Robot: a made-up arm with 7 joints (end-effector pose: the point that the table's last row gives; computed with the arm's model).
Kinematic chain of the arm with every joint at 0, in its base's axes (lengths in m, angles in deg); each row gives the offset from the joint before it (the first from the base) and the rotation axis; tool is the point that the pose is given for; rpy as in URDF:
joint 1: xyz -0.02 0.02 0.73 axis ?
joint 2: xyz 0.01 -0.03 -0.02 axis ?
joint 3: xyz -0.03 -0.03 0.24 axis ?
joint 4: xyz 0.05 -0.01 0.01 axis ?
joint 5: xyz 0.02 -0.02 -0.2 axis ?
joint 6: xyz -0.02 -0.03 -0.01 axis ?
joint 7: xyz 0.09 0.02 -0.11 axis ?
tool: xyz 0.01 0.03 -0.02 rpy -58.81 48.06 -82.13
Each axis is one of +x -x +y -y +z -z.
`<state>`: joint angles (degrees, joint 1 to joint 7).
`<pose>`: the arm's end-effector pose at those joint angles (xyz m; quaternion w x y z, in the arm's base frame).
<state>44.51 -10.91 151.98 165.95 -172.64 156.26 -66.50</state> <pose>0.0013 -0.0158 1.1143 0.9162 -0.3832 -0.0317 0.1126</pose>
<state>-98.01 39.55 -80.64 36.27 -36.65 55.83 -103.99</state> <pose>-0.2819 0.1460 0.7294 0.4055 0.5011 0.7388 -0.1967</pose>
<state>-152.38 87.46 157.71 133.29 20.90 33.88 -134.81</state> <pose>-0.3885 -0.2837 1.0470 0.3215 -0.2263 -0.7196 -0.5723</pose>
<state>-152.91 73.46 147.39 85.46 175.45 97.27 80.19</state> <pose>-0.2224 -0.2467 1.1582 0.1278 -0.0380 0.6042 0.7856</pose>
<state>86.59 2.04 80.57 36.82 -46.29 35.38 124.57</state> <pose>-0.2506 0.1218 0.6783 0.8600 -0.2572 0.3421 0.2778</pose>
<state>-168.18 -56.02 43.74 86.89 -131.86 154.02 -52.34</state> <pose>0.1321 0.0940 1.0704 0.8744 -0.1141 -0.3193 0.3470</pose>
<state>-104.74 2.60 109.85 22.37 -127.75 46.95 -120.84</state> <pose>0.1866 0.0003 0.6758 0.3474 0.6868 0.0662 -0.6350</pose>
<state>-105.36 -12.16 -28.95 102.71 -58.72 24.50 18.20</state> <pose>-0.3377 -0.1593 1.1229 0.0984 0.2588 0.0282 0.9605</pose>
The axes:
joint 1: +z
joint 2: +y
joint 3: +z
joint 4: -y
joint 5: -z
joint 6: +y
joint 7: -z

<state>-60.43 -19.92 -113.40 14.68 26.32 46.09 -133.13</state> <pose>-0.1499 -0.0151 0.5913 0.6315 0.2886 0.1469 -0.7045</pose>
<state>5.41 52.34 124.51 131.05 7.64 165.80 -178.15</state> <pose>0.0991 0.1679 0.9326 0.4491 -0.2509 0.5087 -0.6904</pose>
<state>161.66 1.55 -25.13 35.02 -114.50 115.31 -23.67</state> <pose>-0.0252 0.3827 0.8080 0.2445 -0.5959 -0.7592 -0.0939</pose>
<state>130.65 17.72 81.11 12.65 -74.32 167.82 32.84</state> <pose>-0.1148 0.2022 0.7946 0.4639 -0.0455 -0.8824 -0.0642</pose>
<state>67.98 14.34 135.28 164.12 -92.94 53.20 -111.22</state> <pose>-0.0625 0.1798 1.2792 0.4792 0.0638 -0.8112 0.3289</pose>
